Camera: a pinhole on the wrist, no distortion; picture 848 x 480 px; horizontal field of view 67.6 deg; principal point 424.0 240.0 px. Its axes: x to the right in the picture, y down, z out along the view. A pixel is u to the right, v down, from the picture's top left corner.
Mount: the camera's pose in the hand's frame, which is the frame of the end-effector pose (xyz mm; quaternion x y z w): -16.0 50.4 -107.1 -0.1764 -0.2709 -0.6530 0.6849
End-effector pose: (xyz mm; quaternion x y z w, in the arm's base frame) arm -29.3 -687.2 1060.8 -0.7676 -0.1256 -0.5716 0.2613
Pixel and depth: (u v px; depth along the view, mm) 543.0 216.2 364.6
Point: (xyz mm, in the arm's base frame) 228.6 -734.3 883.7
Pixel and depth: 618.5 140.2 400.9
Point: 244.2 -676.3 827.7
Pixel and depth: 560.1 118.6 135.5
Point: 15.4 -760.6 973.2
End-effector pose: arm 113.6 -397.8 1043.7 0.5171 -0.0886 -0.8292 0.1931
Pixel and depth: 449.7 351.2 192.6
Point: 106.4 -543.8 1131.8
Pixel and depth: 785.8 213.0 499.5
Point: -225.2 -485.2 1378.5
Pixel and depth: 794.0 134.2 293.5
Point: -24.4 -442.4 1260.0
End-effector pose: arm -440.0 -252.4 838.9 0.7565 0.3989 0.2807 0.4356
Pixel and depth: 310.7 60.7 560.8
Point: -210.7 -714.9 1098.1
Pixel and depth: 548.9 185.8 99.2
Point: -440.4 -305.3 926.4
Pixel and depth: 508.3 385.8 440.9
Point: -107.0 -441.8 949.7
